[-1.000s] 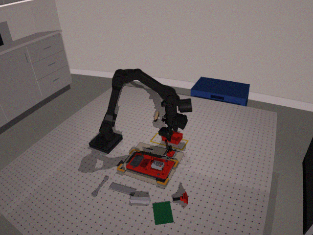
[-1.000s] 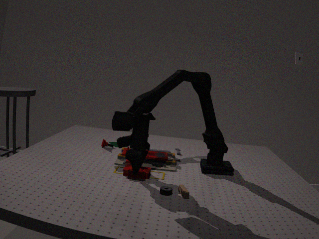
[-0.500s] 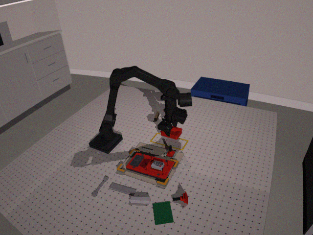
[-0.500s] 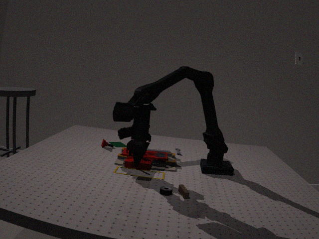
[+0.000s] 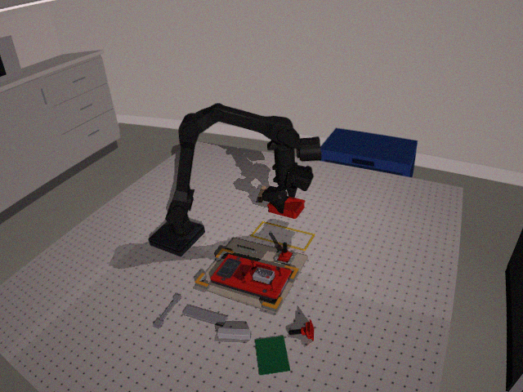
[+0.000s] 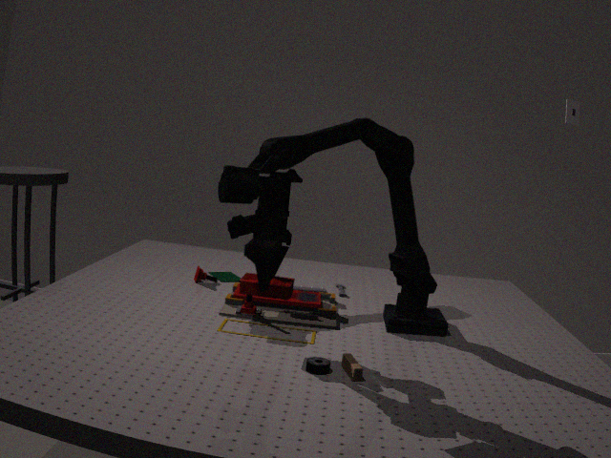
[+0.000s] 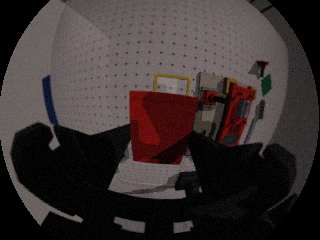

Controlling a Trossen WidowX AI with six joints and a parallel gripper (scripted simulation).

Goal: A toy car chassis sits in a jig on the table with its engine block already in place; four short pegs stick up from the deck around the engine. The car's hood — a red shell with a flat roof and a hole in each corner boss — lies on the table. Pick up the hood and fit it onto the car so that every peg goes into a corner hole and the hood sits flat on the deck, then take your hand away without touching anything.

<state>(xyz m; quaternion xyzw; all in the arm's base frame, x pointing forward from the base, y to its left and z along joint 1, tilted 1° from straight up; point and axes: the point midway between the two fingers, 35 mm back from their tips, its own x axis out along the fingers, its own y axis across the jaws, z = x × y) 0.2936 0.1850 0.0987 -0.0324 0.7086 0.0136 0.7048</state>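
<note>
Right now my gripper tip is 60 mm short of the grey engine block, 230 mm to the left of it and 70 mm above it. Round my gripper tip: wooden block: 190 mm behind, 140 mm to the left, 90 mm below; then green card: 200 mm ahead, 420 mm to the right, 100 mm below; then red hood: 10 mm above.
</note>
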